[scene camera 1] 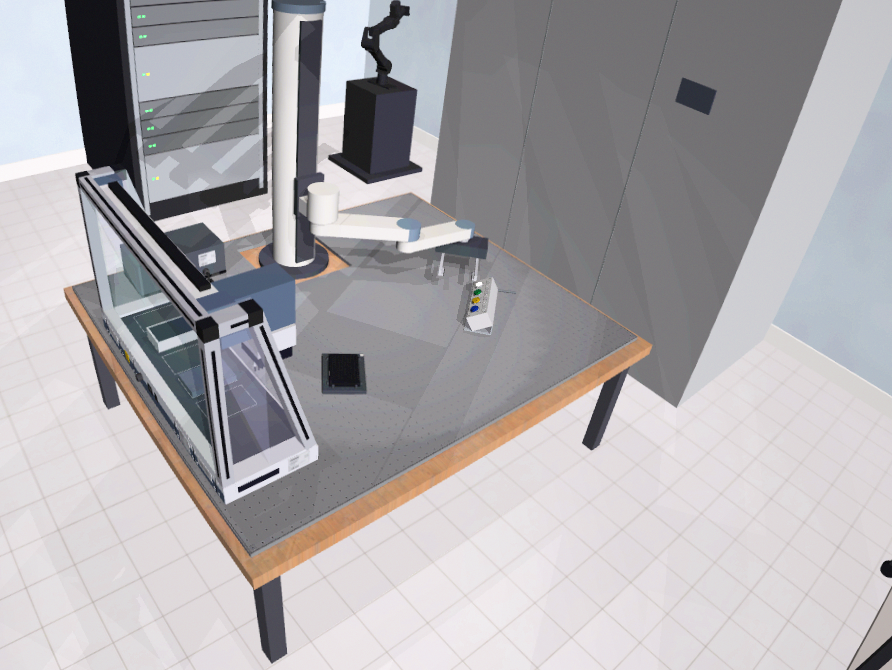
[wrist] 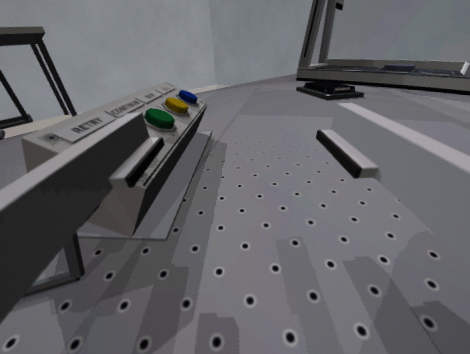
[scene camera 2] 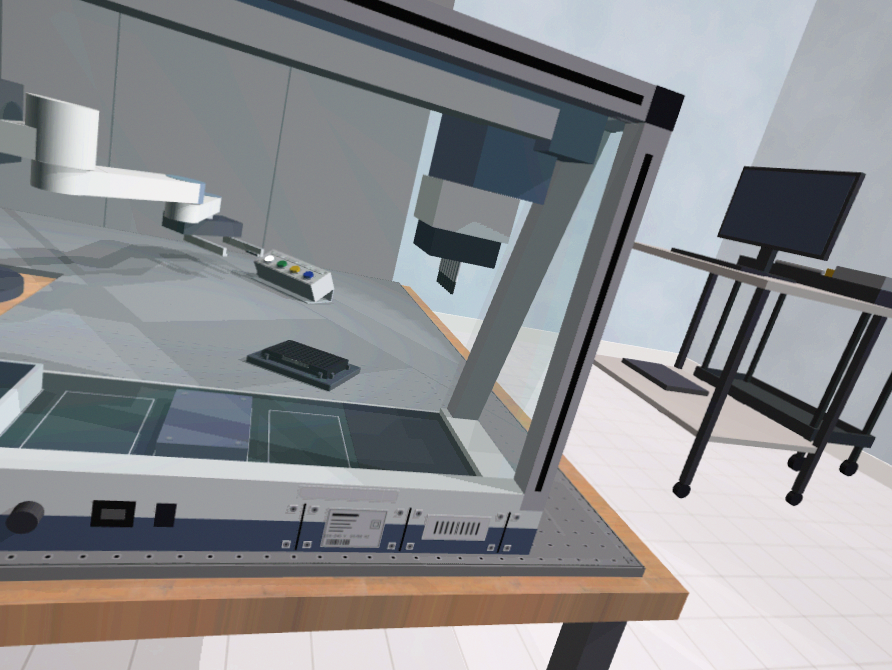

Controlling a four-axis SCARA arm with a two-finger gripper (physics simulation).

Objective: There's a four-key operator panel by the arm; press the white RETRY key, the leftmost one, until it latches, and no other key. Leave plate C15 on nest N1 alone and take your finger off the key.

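Observation:
The operator panel is a sloped white box with white, green, yellow and blue keys. The white RETRY key is at the end nearest the gripper. My gripper is partly open and empty. One finger is at the panel's RETRY end and hides the white key in the wrist view; contact and latching cannot be told. The other finger is off to the panel's side. A black plate sits on a dark nest, apart from the gripper.
A glass-sided enclosure stands on the table, beyond the nest from the panel. A blue-grey unit hangs at its side. The arm's column rises from the table. A grey cabinet stands behind the panel.

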